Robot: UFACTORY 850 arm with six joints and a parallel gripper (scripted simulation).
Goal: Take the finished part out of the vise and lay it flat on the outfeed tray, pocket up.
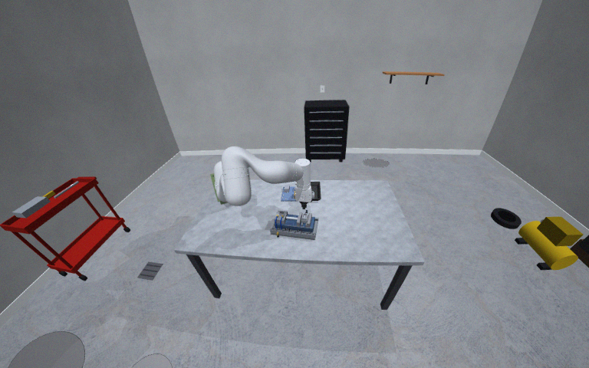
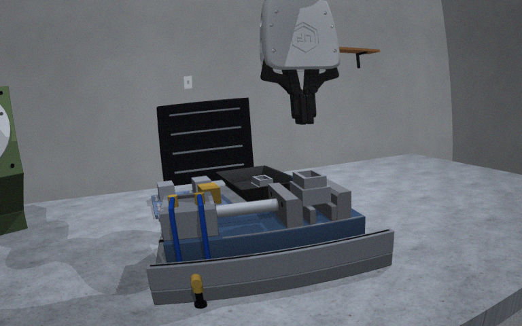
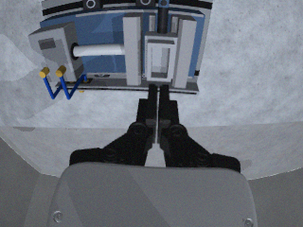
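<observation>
My hand is 6 cm past the vise, 2 cm to the right of it and 16 cm above it. Also, from my hand: yellow block 1 cm behind, 34 cm to the left, 18 cm below.
</observation>
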